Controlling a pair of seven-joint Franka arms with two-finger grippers.
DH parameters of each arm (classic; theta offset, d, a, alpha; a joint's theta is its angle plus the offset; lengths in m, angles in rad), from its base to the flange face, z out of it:
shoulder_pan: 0 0.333 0 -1.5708
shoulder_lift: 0 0 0 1.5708
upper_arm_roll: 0 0.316 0.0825 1.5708
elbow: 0 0 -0.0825 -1.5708
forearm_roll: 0 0.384 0 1.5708
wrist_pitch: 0 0 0.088 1.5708
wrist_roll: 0 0.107 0 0
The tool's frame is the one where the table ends.
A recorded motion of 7 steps. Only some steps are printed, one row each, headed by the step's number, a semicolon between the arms.
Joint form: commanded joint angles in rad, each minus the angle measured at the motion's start. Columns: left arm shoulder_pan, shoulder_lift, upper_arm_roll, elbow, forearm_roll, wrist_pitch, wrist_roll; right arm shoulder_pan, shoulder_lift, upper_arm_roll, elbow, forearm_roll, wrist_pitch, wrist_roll.
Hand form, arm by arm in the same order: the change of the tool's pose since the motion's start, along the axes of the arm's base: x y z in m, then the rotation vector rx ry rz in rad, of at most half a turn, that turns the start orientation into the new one. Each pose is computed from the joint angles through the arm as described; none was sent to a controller.
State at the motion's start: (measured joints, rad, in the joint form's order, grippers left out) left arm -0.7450 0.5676 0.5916 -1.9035 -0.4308 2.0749 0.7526; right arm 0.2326 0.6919 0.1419 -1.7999 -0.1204 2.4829 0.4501
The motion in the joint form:
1: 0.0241 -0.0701 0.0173 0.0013 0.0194 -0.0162 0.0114; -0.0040 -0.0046 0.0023 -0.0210 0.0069 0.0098 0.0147
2: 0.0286 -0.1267 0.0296 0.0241 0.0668 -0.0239 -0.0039; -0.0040 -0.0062 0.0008 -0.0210 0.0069 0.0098 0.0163
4: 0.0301 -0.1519 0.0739 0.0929 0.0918 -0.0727 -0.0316; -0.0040 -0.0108 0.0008 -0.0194 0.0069 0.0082 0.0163
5: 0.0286 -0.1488 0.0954 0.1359 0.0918 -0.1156 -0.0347; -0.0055 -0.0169 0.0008 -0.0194 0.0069 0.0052 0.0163
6: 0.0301 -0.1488 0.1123 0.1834 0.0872 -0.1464 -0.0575; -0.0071 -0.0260 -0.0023 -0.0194 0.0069 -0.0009 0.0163
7: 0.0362 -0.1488 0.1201 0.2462 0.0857 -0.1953 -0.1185; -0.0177 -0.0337 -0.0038 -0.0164 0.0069 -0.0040 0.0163
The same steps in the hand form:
1: 0.0080 0.0198 0.0382 -0.0307 -0.0424 0.0142; -0.0053 -0.0024 -0.0041 0.0032 0.0088 -0.0207
2: 0.0175 0.0262 0.0776 -0.0287 -0.0994 0.0076; -0.0047 -0.0032 -0.0032 0.0026 0.0070 -0.0235
4: 0.0336 0.0430 0.1219 -0.0172 -0.1461 0.0425; -0.0035 -0.0029 0.0003 0.0036 0.0025 -0.0236
5: 0.0401 0.0478 0.1387 -0.0150 -0.1482 0.0512; -0.0025 -0.0037 0.0039 0.0038 -0.0007 -0.0250
6: 0.0481 0.0512 0.1595 -0.0158 -0.1672 0.0794; -0.0006 -0.0064 0.0090 0.0015 -0.0045 -0.0289
7: 0.0557 0.0504 0.1847 -0.0128 -0.1784 0.1350; 0.0040 -0.0134 0.0148 0.0020 -0.0122 -0.0409

